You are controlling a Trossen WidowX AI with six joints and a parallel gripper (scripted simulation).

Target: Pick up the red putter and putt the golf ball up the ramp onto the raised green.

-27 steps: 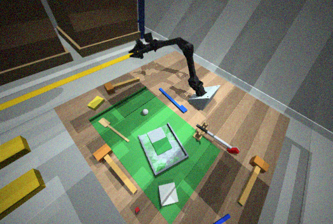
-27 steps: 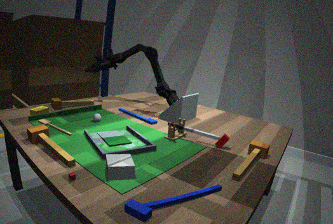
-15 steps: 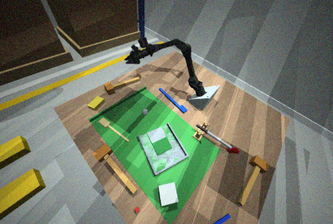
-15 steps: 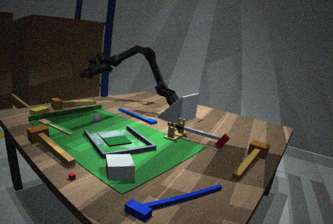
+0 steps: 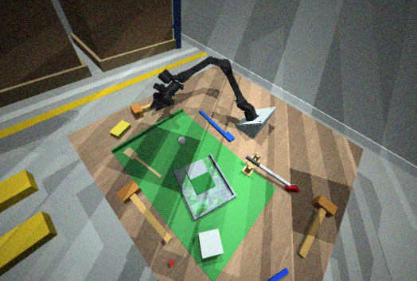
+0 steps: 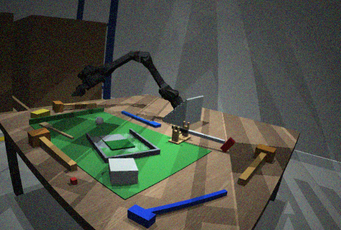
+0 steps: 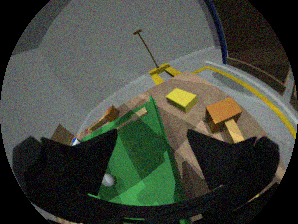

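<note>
The red putter lies 30 cm behind my gripper tip, 65 cm to the left of it and 9 cm below it. Also, from my gripper tip: yellow block 19 cm ahead, 7 cm to the right, 12 cm below; wooden spatula 19 cm ahead, 17 cm to the left, 12 cm below; white golf ball 5 cm behind, 20 cm to the left, 11 cm below.
</note>
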